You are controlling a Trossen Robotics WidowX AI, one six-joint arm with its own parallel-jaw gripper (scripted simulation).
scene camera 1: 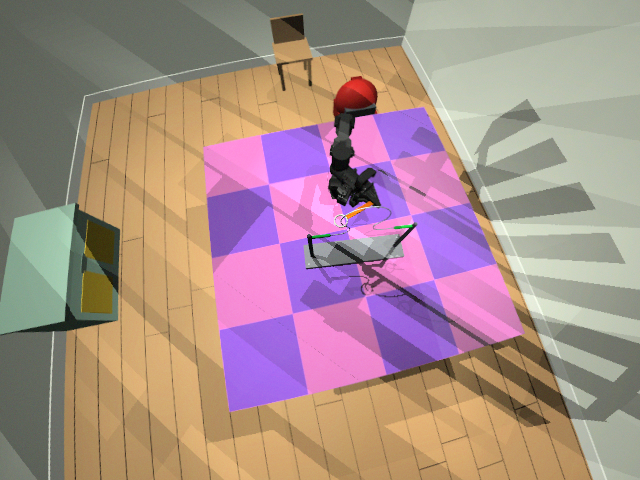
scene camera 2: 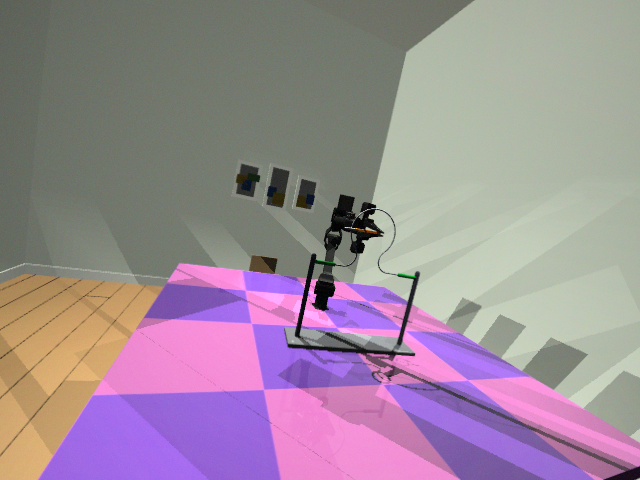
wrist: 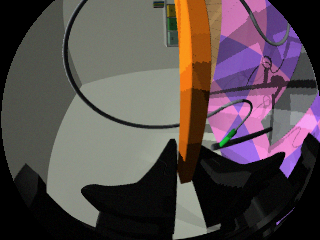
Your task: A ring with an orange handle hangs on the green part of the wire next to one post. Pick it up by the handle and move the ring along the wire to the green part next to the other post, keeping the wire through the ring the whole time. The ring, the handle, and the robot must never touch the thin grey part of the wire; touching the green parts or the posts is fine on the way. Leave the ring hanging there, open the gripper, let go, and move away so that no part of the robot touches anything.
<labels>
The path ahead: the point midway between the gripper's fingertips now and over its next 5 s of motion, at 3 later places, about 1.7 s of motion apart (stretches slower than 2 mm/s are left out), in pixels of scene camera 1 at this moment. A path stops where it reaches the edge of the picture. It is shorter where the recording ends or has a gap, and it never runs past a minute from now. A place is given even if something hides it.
The gripper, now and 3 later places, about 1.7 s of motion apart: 380,207; 374,212; 365,215; 356,216
</labels>
